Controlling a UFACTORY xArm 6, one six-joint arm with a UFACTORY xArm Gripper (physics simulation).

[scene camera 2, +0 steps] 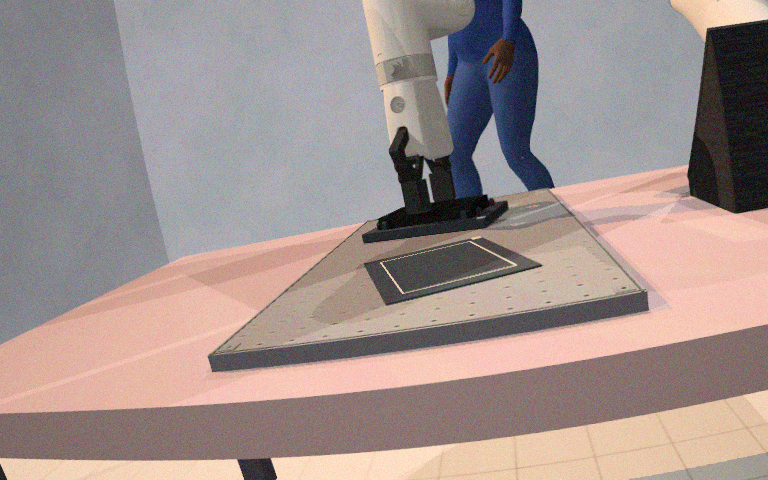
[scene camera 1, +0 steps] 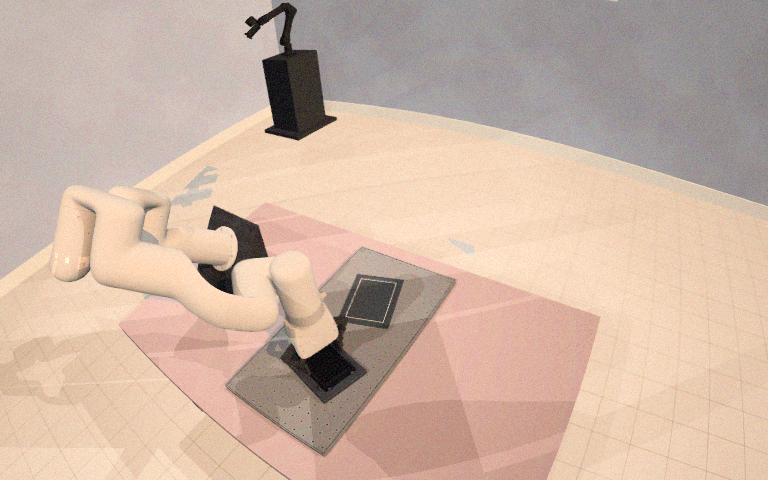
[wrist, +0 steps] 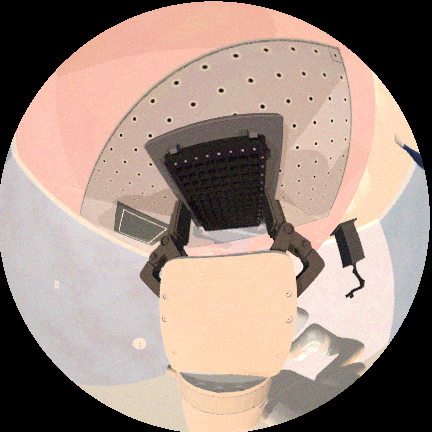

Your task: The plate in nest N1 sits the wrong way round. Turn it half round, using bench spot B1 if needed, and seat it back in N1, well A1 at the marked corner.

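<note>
The black plate [scene camera 1: 329,370] [wrist: 220,185] lies flat in the dark nest N1 [scene camera 1: 343,384] [scene camera 2: 419,232] [wrist: 215,128], with small light dots along two edges of its grid top. No label or corner mark is readable. My gripper [scene camera 2: 430,199] [wrist: 223,201] is open and low over the nest, its fingers at opposite long sides of the plate near the end closest to the arm. Nothing is held. In scene camera 1 the gripper body hides the fingertips and part of the plate. Bench spot B1 [scene camera 1: 370,302] [scene camera 2: 447,266] [wrist: 141,227] is a flat dark pad with a pale outline.
Nest and pad are on a grey perforated board [scene camera 1: 283,407] [scene camera 2: 339,333] [wrist: 240,67] on the pink table [scene camera 1: 509,350] [scene camera 2: 113,350]. A person in blue [scene camera 2: 515,107] stands behind the table. A black pedestal [scene camera 1: 305,90] [wrist: 350,242] with a small arm stands apart.
</note>
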